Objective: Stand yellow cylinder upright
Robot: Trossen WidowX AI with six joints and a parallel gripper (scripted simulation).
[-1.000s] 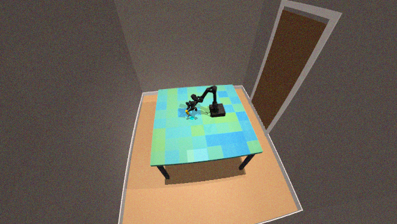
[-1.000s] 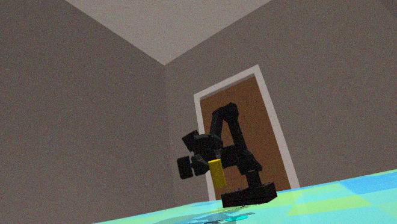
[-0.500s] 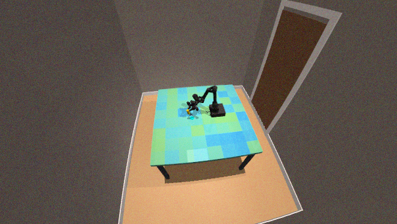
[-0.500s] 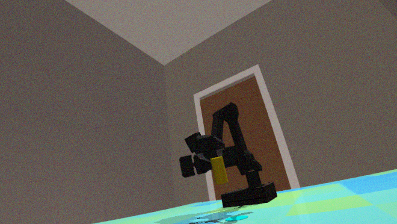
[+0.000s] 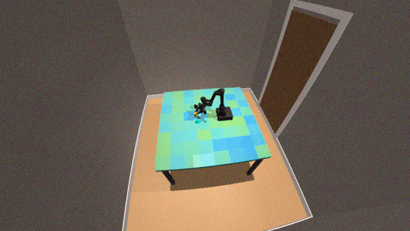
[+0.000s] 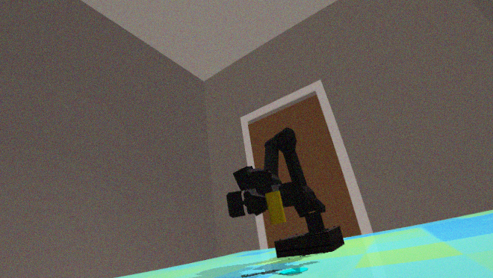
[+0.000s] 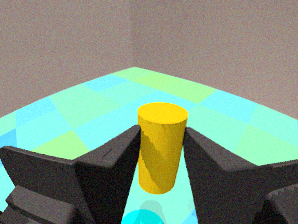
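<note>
Now: gripper tip 150 mm above the cyan circle and 30 mm past it. Also, from my gripper tip: yellow tall cylinder: 20 mm below.
</note>
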